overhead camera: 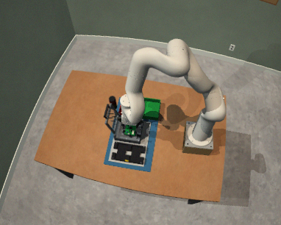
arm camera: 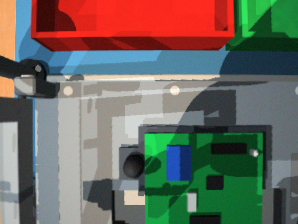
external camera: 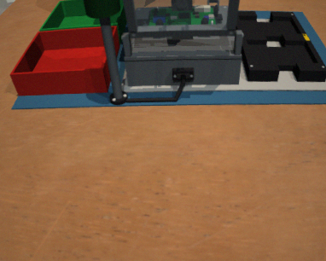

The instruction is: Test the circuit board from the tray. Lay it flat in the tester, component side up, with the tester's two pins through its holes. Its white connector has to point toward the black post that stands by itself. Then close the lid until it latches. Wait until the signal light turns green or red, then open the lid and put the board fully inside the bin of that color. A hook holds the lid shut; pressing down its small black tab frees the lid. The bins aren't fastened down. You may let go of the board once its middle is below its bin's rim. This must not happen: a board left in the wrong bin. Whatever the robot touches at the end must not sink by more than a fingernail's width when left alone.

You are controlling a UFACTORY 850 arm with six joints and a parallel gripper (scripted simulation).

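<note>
The green circuit board lies 40 mm below my hand. Also, from my hand: green bin (190 mm to the right, 120 mm behind, 100 mm below); lid (120 mm ahead, 70 mm above, 10 mm to the right); red bin (200 mm to the right, 100 mm below, 30 mm ahead).
</note>
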